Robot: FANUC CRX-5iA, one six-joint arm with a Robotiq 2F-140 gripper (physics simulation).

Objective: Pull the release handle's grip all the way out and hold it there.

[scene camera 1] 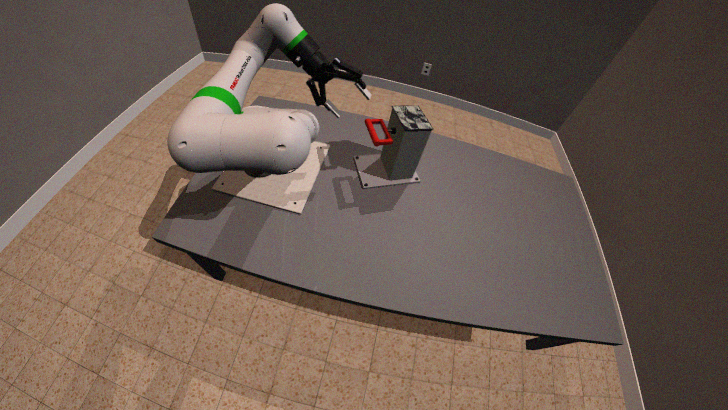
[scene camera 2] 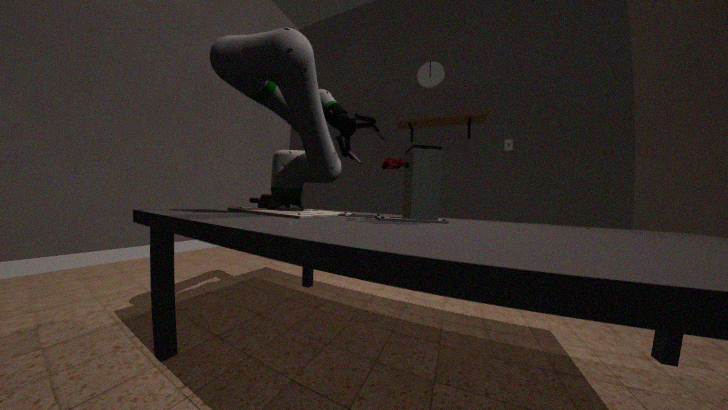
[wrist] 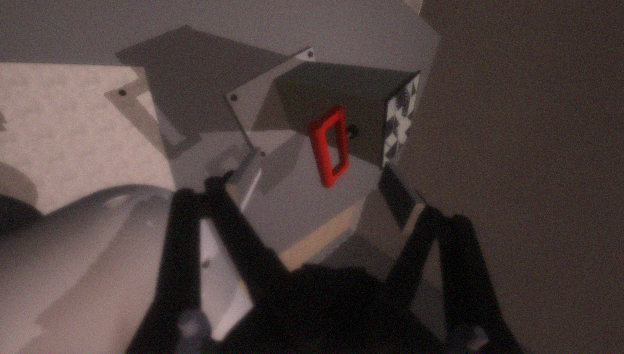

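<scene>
The release handle's grip, a red rectangular loop (scene camera 1: 372, 132) (scene camera 2: 393, 163) (wrist: 320, 155), stands out from the side of a tall grey-green box (scene camera 1: 405, 152) (scene camera 2: 426, 183) (wrist: 350, 80). It sits close to the box at a dark collar (scene camera 1: 392, 130) (wrist: 353, 131). My gripper (scene camera 1: 353, 105) (scene camera 2: 371, 149) (wrist: 322, 167) is open and empty, its fingers wide apart. In the scene views it hangs above and to the left of the grip, tilted down toward it and apart from it. In the wrist view the grip shows between and beyond the two fingers.
The box stands on a bolted base plate (scene camera 1: 369, 175) (wrist: 255, 95) on the grey table (scene camera 1: 458, 239). A patterned top caps the box. The robot's pale mounting plate (scene camera 1: 264, 193) (wrist: 75, 125) lies to its left. A wall shelf (scene camera 2: 443, 121) shows behind the box.
</scene>
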